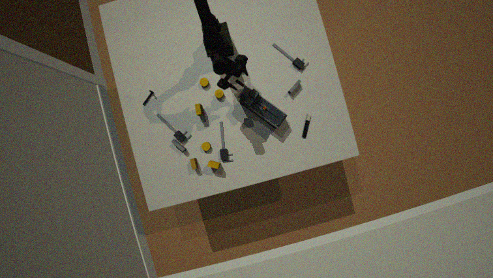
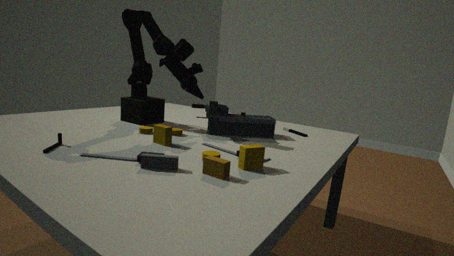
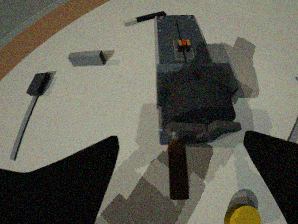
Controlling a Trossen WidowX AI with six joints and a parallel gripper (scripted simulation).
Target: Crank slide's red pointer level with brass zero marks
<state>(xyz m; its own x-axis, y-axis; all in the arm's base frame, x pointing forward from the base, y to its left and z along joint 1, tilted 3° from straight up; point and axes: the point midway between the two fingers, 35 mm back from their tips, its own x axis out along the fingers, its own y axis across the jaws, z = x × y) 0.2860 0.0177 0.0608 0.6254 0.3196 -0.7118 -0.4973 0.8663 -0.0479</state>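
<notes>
My gripper tip is now 1 cm past the brown crank handle, 1 cm to the left of it and 4 cm above it. The rest, counted from my gripper tip: slide (16 cm ahead, 6 cm to the left, 5 cm below); then black l-shaped key (20 cm behind, 51 cm to the right, 12 cm below); then black bar (33 cm ahead, 26 cm to the left, 13 cm below).
</notes>
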